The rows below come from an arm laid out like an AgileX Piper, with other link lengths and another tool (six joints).
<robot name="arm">
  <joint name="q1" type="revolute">
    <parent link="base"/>
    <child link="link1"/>
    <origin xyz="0 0 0.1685" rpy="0 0 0"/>
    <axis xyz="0 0 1"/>
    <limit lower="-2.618" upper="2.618"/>
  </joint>
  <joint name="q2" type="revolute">
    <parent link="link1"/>
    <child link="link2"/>
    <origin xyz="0 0 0" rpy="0 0 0"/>
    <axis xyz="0 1 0"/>
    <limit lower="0" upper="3.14"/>
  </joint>
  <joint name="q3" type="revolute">
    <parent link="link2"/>
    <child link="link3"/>
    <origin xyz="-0.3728 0 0.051" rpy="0 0 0"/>
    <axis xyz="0 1 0"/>
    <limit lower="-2.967" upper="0"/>
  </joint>
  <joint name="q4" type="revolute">
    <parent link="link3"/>
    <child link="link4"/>
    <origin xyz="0.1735 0 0.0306" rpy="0 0 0"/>
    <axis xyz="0.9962 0 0.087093"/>
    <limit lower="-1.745" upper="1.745"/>
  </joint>
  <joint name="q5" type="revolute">
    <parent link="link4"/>
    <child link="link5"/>
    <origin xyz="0 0 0" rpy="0 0 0"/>
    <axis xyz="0 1 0"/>
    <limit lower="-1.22" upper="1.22"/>
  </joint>
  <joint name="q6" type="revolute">
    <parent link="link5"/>
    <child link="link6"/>
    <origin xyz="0.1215 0 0.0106" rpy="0 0 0"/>
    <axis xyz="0.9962 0 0.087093"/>
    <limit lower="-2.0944" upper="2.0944"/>
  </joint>
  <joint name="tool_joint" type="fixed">
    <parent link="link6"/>
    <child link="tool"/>
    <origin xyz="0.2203 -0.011 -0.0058" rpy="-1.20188 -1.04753 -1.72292"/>
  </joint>
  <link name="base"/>
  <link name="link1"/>
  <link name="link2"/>
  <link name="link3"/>
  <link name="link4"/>
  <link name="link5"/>
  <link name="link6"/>
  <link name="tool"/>
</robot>
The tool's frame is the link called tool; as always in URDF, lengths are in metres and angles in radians.
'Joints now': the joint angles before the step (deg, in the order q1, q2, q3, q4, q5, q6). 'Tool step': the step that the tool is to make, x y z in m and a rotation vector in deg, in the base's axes. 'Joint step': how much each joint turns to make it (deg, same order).
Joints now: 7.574, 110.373, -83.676, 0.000, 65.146, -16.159
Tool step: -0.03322, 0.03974, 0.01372, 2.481, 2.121, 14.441
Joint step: 5.057, -3.326, 1.882, 3.412, 3.390, -10.523
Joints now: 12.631, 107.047, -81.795, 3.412, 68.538, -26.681
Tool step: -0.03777, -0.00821, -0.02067, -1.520, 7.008, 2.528
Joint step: 0.234, 1.767, 4.965, -0.048, 0.565, -2.249
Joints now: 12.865, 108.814, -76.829, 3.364, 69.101, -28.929
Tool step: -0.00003, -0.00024, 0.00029, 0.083, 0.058, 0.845
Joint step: 0.000, 0.000, -0.090, 0.000, 0.175, -0.842
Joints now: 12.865, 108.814, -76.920, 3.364, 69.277, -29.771
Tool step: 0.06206, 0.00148, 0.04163, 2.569, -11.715, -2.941
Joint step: -2.254, -3.412, -8.737, 0.140, 0.121, 0.652
